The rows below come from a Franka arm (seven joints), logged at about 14 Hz.
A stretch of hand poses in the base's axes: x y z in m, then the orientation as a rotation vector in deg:
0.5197, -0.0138, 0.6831, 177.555, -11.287, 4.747
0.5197, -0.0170, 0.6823, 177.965, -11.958, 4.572
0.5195, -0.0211, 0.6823, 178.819, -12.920, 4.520
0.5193, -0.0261, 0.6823, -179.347, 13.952, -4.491
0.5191, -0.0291, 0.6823, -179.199, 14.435, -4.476
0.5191, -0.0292, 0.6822, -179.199, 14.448, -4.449
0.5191, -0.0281, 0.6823, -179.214, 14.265, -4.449
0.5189, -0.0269, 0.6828, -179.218, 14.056, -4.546
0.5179, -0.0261, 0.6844, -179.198, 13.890, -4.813
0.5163, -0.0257, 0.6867, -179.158, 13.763, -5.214
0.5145, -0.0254, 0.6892, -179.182, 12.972, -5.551
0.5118, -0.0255, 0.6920, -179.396, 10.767, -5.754
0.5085, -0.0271, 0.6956, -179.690, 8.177, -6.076
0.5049, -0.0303, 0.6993, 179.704, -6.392, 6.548
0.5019, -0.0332, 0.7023, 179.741, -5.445, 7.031
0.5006, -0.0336, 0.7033, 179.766, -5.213, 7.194
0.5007, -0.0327, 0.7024, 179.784, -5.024, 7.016
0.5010, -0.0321, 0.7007, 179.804, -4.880, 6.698
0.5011, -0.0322, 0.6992, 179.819, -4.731, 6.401
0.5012, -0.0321, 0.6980, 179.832, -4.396, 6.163
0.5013, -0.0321, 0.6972, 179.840, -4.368, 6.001
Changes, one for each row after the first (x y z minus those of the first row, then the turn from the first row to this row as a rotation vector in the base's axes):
0.0000, -0.0032, -0.0008, 0.465, 0.083, -0.403
-0.0002, -0.0073, -0.0008, 1.398, 0.062, -0.956
-0.0004, -0.0123, -0.0008, 2.127, 0.033, -1.569
-0.0006, -0.0153, -0.0008, 2.245, 0.027, -1.880
-0.0006, -0.0154, -0.0009, 2.246, 0.044, -1.888
-0.0006, -0.0143, -0.0008, 2.243, 0.047, -1.772
-0.0008, -0.0131, -0.0003, 2.245, -0.013, -1.637
-0.0018, -0.0123, 0.0013, 2.258, -0.183, -1.529
-0.0034, -0.0119, 0.0036, 2.278, -0.440, -1.445
-0.0052, -0.0116, 0.0061, 2.276, -0.646, -0.936
-0.0079, -0.0117, 0.0089, 2.158, -0.742, 0.475
-0.0112, -0.0133, 0.0125, 1.935, -0.901, 2.130
-0.0148, -0.0165, 0.0162, 1.802, -1.176, 3.269
-0.0178, -0.0194, 0.0192, 1.791, -1.473, 3.878
-0.0191, -0.0198, 0.0202, 1.805, -1.575, 4.028
-0.0190, -0.0189, 0.0193, 1.814, -1.459, 4.147
-0.0187, -0.0183, 0.0176, 1.829, -1.256, 4.236
-0.0186, -0.0184, 0.0161, 1.839, -1.065, 4.328
-0.0185, -0.0183, 0.0149, 1.839, -0.910, 4.538
-0.0184, -0.0183, 0.0141, 1.847, -0.806, 4.555

